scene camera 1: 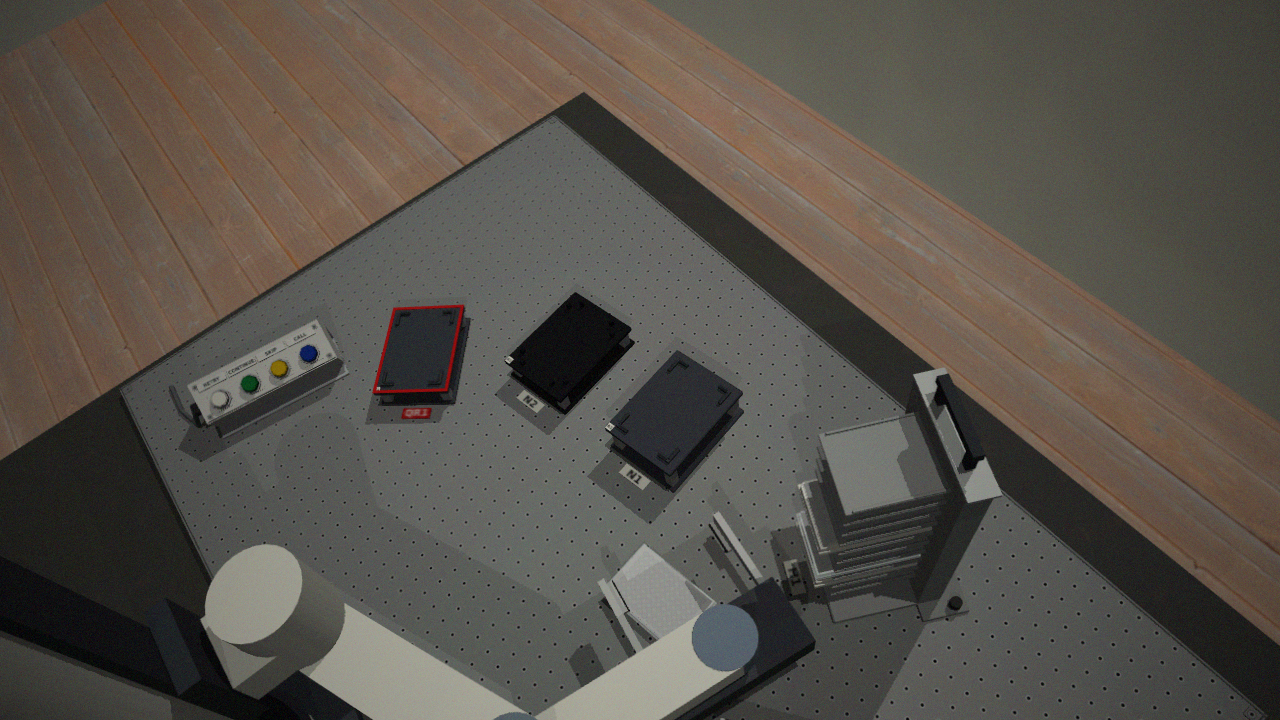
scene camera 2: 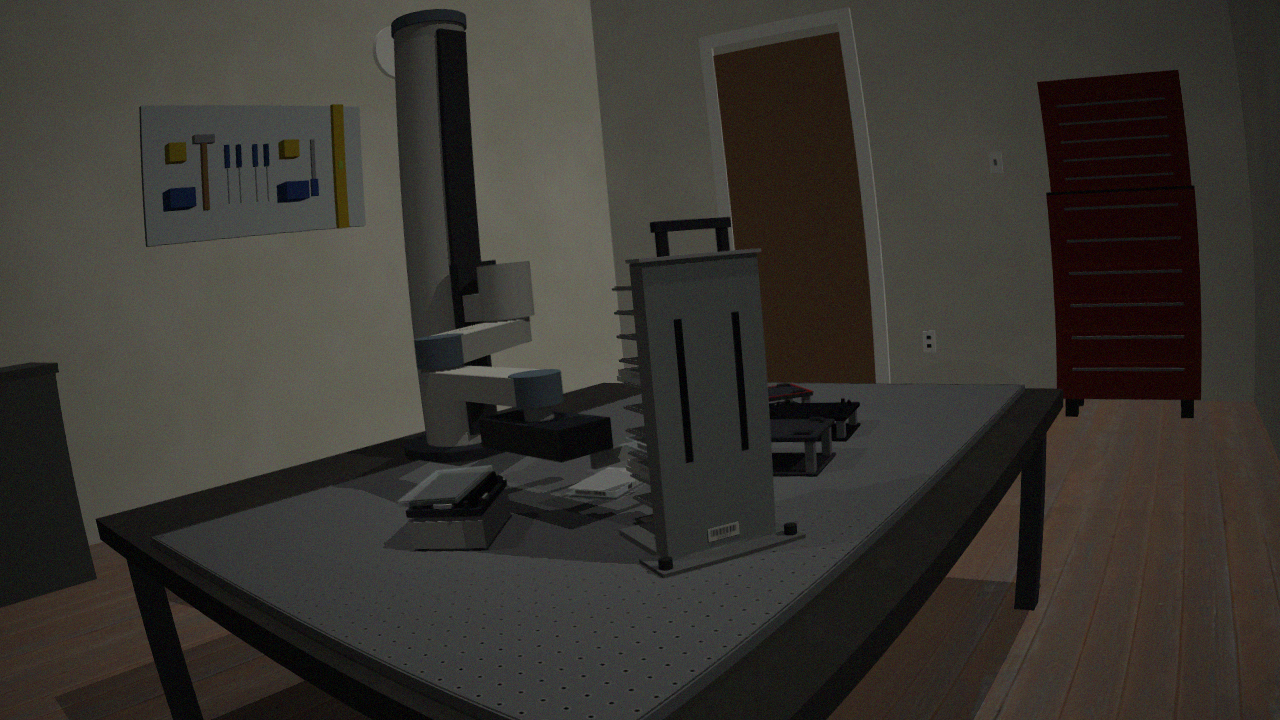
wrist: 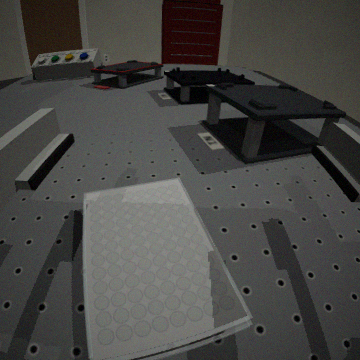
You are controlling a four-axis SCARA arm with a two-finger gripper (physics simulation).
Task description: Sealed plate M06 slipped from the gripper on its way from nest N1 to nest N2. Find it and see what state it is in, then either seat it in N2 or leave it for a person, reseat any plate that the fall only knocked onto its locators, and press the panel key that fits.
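Places are measured from the arm's base along level axes (x back, y right, z up), in centimetres.
Pixels of known places: gripper, between the fingertips: (scene camera 1: pixel 659 549) (wrist: pixel 197 125); arm's base, origin of its link: (scene camera 2: pixel 464 448).
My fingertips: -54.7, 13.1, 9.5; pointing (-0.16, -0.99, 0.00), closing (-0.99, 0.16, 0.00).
For each thing: its top centre in the pictures, then the offset to it from my fingertips, as dx, dy, dz. "spot": a spot on its surface instead.
- Nest N1, centre of its top: (scene camera 1: pixel 673 407) (wrist: pixel 278 91) (scene camera 2: pixel 774 423) -14.8, -15.5, -1.6
- nest N2, centre of its top: (scene camera 1: pixel 566 340) (scene camera 2: pixel 808 404) (wrist: pixel 207 70) -10.6, -36.3, -2.9
- low block, a spot on its surface: (scene camera 2: pixel 447 533) spot: +3.4, +34.2, -5.8
- key panel, centre of its top: (scene camera 1: pixel 255 359) (wrist: pixel 64 50) +28.6, -65.5, +0.2
- QR1, centre of its top: (scene camera 1: pixel 418 345) (scene camera 2: pixel 764 389) (wrist: pixel 127 63) +7.3, -52.5, -3.6
A pale plate (scene camera 1: pixel 657 591) (scene camera 2: pixel 604 484) (wrist: pixel 150 260) with rows of round wells under a clear top lies flat on the perforated table; the top looks whole where it shows, and no label is readable. My gripper (scene camera 1: pixel 677 582) (wrist: pixel 197 125) is open above it, fingers wide apart on either side, empty. Nest N1 (scene camera 1: pixel 675 411) (wrist: pixel 280 102), dark grey, and nest N2 (scene camera 1: pixel 572 340) (wrist: pixel 205 77), black, hold no plate. In scene camera 2, another pale plate (scene camera 2: pixel 449 486) sits tilted on a low block (scene camera 2: pixel 447 533) with a black top. The key panel (scene camera 1: pixel 268 386) (wrist: pixel 65 69) has white, green, yellow and blue keys.
The red-edged stand QR1 (scene camera 1: pixel 420 349) (wrist: pixel 130 67) is between the panel and N2, without a plate. A tall rack (scene camera 1: pixel 980 483) (scene camera 2: pixel 707 385) with a black handle and many stacked shelves or plates stands near the gripper. N1 is ahead and right in the wrist view.
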